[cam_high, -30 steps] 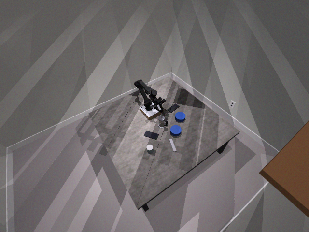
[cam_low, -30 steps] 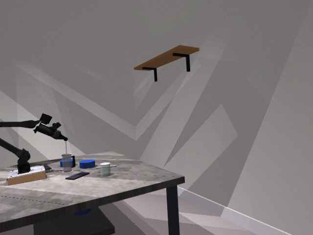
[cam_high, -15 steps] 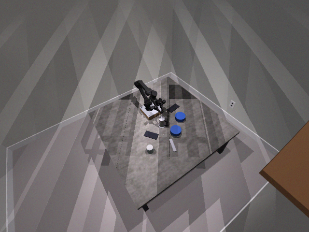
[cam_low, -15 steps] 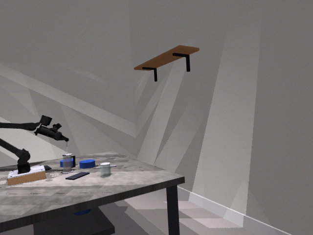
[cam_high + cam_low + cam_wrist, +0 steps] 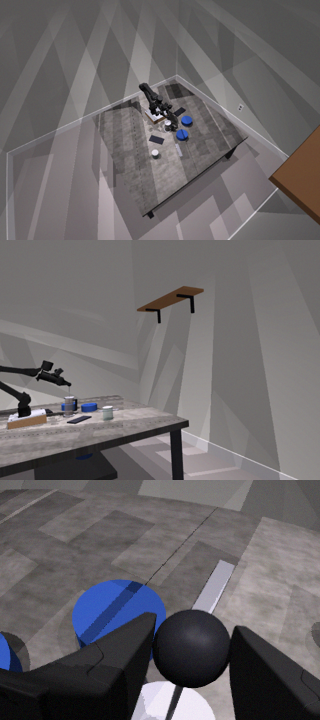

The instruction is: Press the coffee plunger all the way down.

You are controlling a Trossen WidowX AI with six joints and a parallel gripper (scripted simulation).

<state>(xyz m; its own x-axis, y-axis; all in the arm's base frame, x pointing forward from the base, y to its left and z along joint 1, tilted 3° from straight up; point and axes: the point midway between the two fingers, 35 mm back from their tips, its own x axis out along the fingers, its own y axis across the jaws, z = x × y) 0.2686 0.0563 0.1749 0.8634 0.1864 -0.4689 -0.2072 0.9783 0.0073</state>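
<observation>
My gripper tip is now 12 cm above the coffee press and 1 cm to the right of it.
</observation>
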